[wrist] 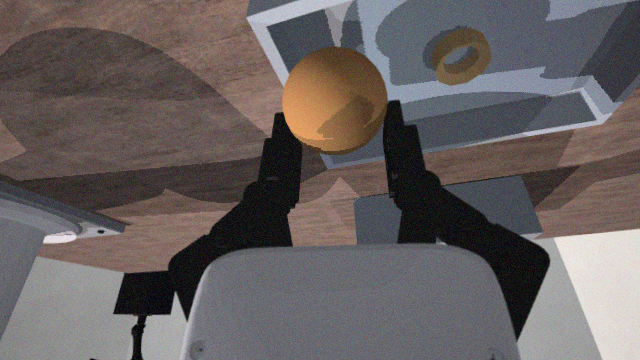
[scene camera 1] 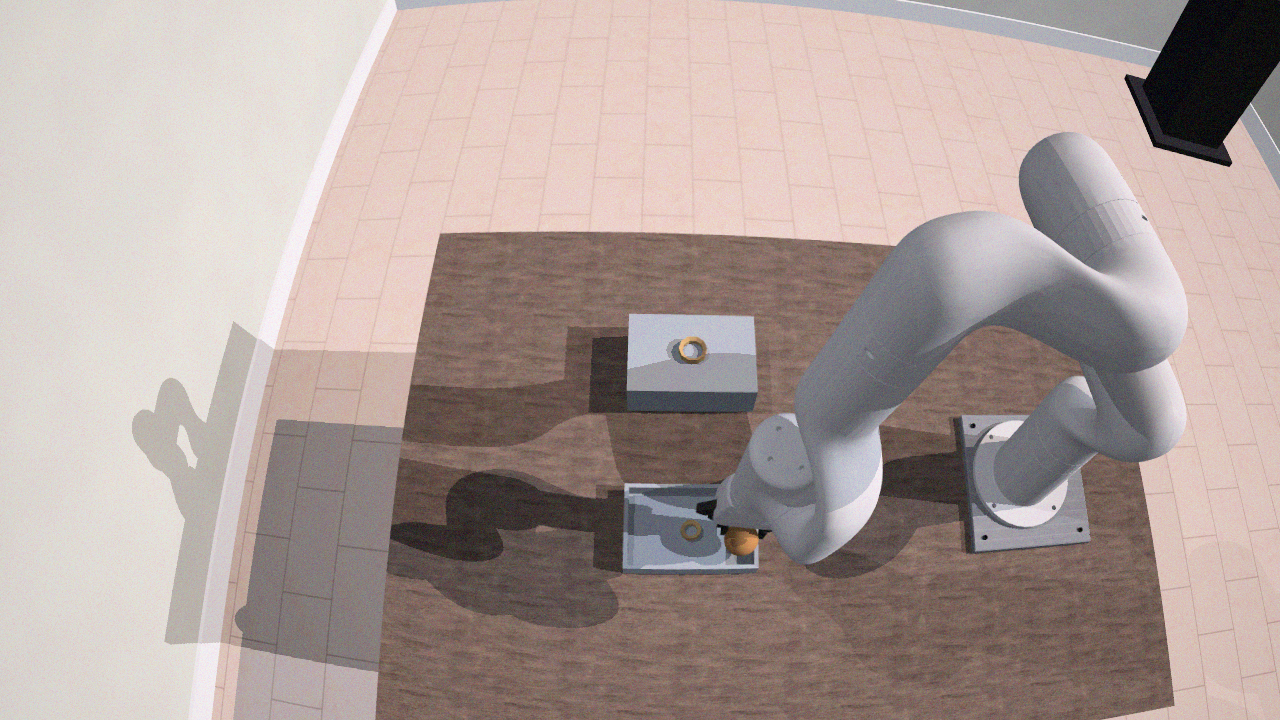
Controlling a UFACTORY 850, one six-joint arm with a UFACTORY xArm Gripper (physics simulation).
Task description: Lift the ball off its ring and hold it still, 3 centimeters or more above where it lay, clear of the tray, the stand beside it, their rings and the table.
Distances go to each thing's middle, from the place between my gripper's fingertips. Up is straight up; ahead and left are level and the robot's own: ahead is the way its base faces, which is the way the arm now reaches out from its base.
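Scene:
You'll find the grey tray [scene camera 1: 663, 534] 3 cm below my hand and 7 cm ahead of it. Still counting from my hand, there's an orange ball [scene camera 1: 739, 541] 2 cm to the left, and a grey stand [scene camera 1: 707, 363] that's 1 cm below, 10 cm ahead and 26 cm to the right.

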